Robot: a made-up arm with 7 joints.
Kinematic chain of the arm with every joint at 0, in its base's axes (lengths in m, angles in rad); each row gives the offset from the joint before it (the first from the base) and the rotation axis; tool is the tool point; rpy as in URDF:
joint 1: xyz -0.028 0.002 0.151 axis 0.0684 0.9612 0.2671
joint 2: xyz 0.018 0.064 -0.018 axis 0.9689 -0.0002 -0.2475
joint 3: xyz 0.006 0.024 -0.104 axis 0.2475 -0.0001 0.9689
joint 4: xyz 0.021 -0.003 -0.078 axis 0.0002 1 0
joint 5: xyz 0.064 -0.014 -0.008 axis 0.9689 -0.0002 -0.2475
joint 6: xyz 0.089 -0.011 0.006 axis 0.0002 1 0
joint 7: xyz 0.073 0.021 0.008 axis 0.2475 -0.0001 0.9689
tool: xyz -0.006 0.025 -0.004 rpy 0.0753 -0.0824 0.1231
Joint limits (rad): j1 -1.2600..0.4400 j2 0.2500..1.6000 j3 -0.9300..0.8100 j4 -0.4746..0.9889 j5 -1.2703..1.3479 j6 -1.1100..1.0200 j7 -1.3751..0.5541
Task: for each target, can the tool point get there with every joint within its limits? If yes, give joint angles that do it. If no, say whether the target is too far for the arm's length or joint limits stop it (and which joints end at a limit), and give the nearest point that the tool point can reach.
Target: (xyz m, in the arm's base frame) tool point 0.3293 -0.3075 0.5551
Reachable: no: too far | nearest point 0.2529 -0.1050 0.3199 | short by 0.320 m
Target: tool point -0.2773 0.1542 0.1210
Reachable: no: joint limits stop it (at a limit: joint 1, joint 2, joint 3, joint 4, joint 5, joint 6, joint 7) | nearest point -0.1254 0.1151 -0.0299 | short by 0.218 m
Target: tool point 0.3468 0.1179 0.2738
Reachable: yes | joints -0.9584 0.8474 -0.0683 0.4257 -0.0284 -0.3961 -1.0401
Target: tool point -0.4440 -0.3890 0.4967
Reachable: no: too far | nearest point -0.0650 0.0377 0.3883 | short by 0.581 m
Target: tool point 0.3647 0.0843 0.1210
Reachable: yes | joints -0.8783 0.6748 -0.4135 0.3454 -0.2401 0.6694 -0.0103
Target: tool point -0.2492 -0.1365 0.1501
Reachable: no: joint limits stop it (at a limit: joint 1, joint 3, joint 4, joint 5, joint 6, joint 7) | nearest point -0.0578 -0.0867 0.0164 | short by 0.239 m
